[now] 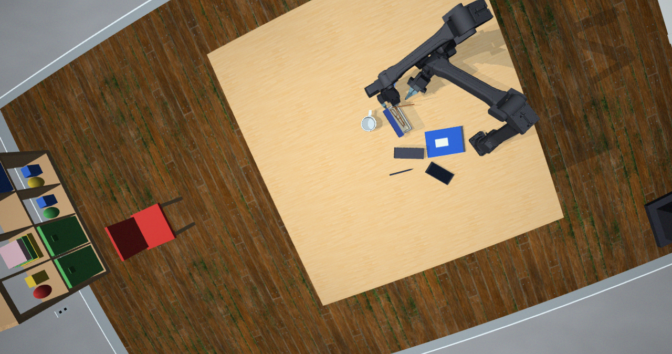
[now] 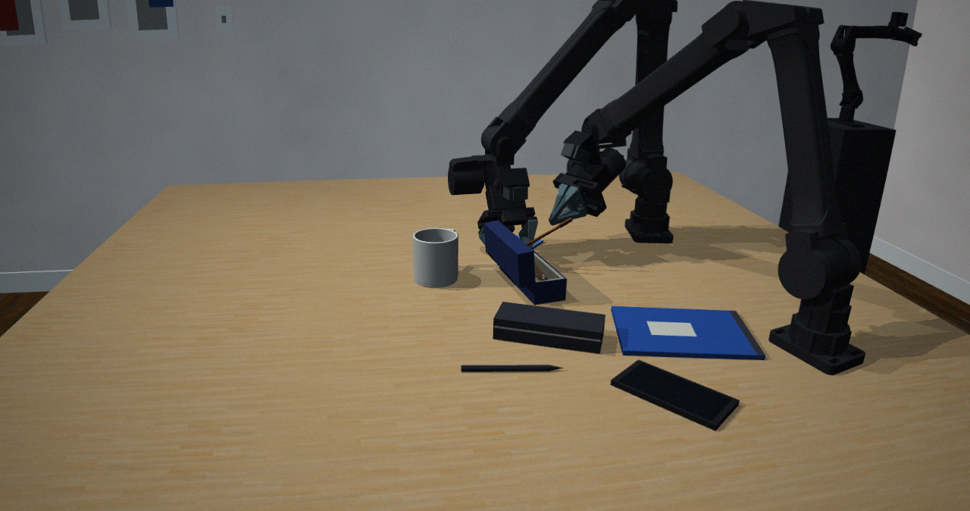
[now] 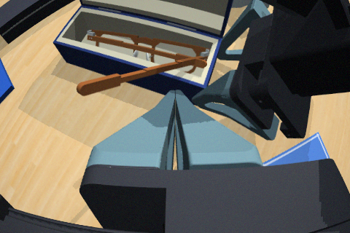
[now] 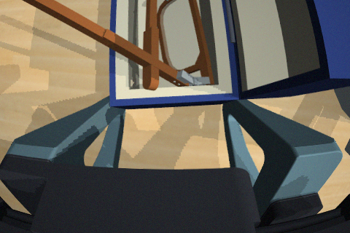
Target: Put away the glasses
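The blue glasses case lies 100 mm ahead of my left hand, 80 mm to the left of it and 50 mm below it. The rest, counted from my left hand: grey mug 230 mm ahead, 50 mm below, 20 mm to the left; then black box 280 mm to the left, 100 mm ahead, 70 mm below.
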